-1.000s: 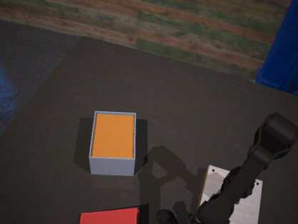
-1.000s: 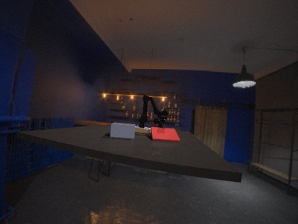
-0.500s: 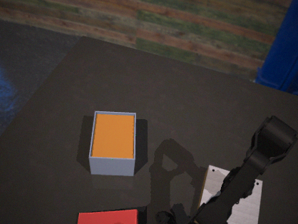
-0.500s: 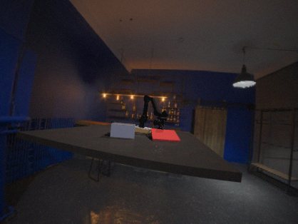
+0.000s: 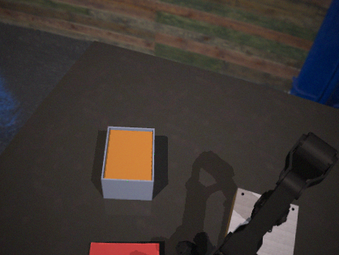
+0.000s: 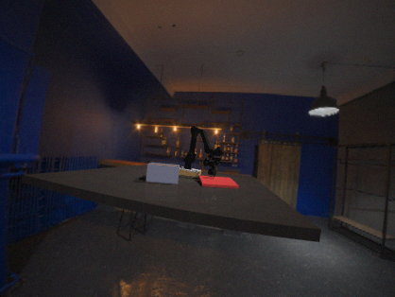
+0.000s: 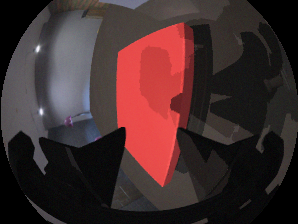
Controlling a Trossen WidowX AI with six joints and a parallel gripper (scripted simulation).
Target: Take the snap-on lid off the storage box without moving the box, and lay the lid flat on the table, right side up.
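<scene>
My gripper tip is 7 cm short of the red lid, 4 cm above it and 3 cm to the right of it. The rest, counted from my gripper tip: grey-blue storage box 31 cm to the right, 21 cm ahead, 1 cm below.
</scene>
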